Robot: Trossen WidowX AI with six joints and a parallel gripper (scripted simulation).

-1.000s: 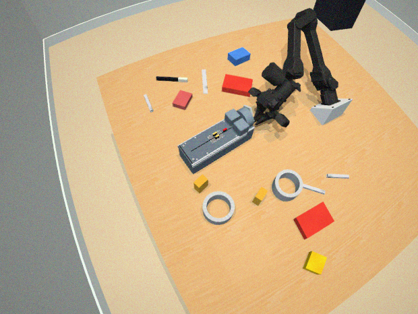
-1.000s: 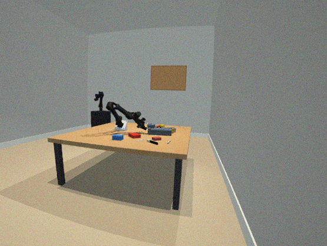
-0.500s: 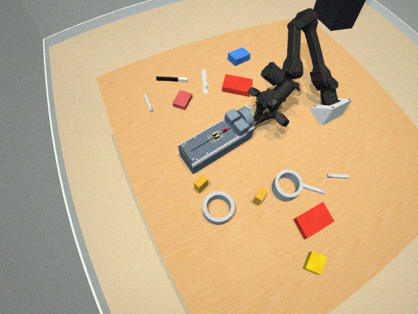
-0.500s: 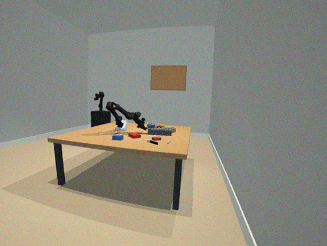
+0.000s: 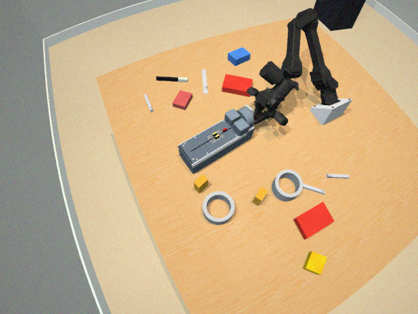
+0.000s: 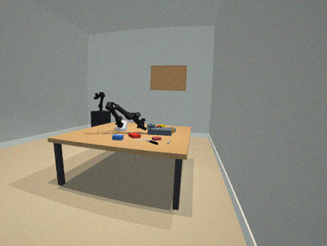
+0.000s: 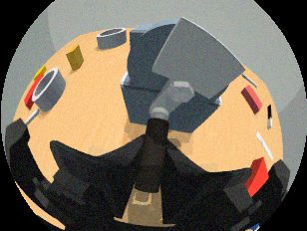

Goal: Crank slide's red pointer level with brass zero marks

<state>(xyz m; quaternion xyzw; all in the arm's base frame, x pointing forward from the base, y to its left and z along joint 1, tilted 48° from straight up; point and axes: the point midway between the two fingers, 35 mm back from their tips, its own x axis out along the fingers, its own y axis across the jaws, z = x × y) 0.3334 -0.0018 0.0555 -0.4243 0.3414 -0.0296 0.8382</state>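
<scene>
The red pointer lies 13 cm ahead of my gripper tip, 2 cm to the left of it and 5 cm above it. Also, from my gripper tip: red block 20 cm ahead, 22 cm to the right, 3 cm below; then blue block 13 cm behind, 38 cm to the right, 2 cm below; then dark crank handle 2 cm behind, 2 cm above.
</scene>
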